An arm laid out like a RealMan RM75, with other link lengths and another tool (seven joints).
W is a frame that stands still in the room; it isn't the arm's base.
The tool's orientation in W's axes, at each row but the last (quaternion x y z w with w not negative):
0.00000 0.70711 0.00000 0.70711
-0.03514 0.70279 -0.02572 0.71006
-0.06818 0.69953 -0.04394 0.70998
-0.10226 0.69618 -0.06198 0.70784
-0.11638 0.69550 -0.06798 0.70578
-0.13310 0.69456 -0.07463 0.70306
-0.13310 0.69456 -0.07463 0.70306
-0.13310 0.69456 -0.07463 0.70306
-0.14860 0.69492 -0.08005 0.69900
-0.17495 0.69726 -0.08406 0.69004
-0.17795 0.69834 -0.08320 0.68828
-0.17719 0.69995 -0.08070 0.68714
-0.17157 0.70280 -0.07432 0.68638
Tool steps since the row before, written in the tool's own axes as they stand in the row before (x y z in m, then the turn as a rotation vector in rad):
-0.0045 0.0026 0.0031 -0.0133 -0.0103 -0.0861
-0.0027 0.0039 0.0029 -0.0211 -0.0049 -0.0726
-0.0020 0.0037 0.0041 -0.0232 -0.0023 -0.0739
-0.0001 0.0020 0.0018 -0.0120 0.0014 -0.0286
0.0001 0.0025 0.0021 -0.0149 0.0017 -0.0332
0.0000 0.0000 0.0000 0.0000 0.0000 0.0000
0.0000 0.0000 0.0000 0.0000 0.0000 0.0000
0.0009 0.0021 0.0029 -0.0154 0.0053 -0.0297
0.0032 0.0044 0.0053 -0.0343 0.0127 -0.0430
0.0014 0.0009 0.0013 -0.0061 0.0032 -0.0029
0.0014 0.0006 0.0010 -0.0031 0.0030 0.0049
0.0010 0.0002 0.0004 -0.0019 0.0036 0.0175
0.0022 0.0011 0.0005 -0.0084 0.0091 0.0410
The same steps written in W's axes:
0.0031 0.0026 0.0045 -0.0861 -0.0103 0.0133
0.0028 0.0042 0.0024 -0.0728 -0.0041 0.0207
0.0039 0.0041 0.0014 -0.0742 -0.0012 0.0224
0.0017 0.0021 -0.0003 -0.0289 0.0024 0.0111
0.0019 0.0025 -0.0007 -0.0336 0.0032 0.0138
0.0000 0.0000 0.0000 0.0000 0.0000 0.0000
0.0000 0.0000 0.0000 0.0000 0.0000 0.0000
0.0027 0.0020 -0.0015 -0.0304 0.0070 0.0132
0.0049 0.0036 -0.0045 -0.0447 0.0187 0.0289
0.0012 0.0005 -0.0017 -0.0034 0.0048 0.0046
0.0009 0.0002 -0.0016 0.0044 0.0045 0.0016
0.0004 -0.0001 -0.0010 0.0168 0.0063 -0.0003
0.0003 0.0003 -0.0025 0.0393 0.0167 0.0029

